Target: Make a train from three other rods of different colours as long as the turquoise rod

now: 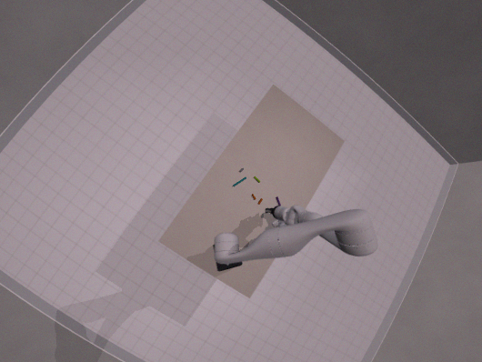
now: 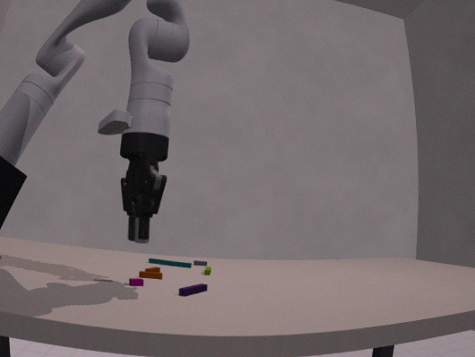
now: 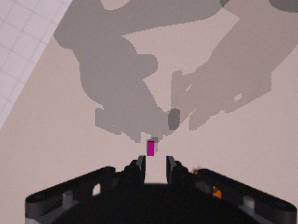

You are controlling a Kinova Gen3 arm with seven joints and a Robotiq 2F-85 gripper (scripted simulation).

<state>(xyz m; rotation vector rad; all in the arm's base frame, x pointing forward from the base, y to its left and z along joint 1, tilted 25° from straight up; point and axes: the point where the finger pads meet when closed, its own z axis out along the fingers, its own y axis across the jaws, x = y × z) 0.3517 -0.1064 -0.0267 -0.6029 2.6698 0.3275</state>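
The grey rod lies 12 cm ahead of my hand, 29 cm to the left of it and 8 cm below it. Also, from my hand: lime rod 12 cm ahead, 17 cm to the left, 8 cm below; purple rod 9 cm ahead, 3 cm to the right, 8 cm below; magenta rod 1 cm to the right, 8 cm below.
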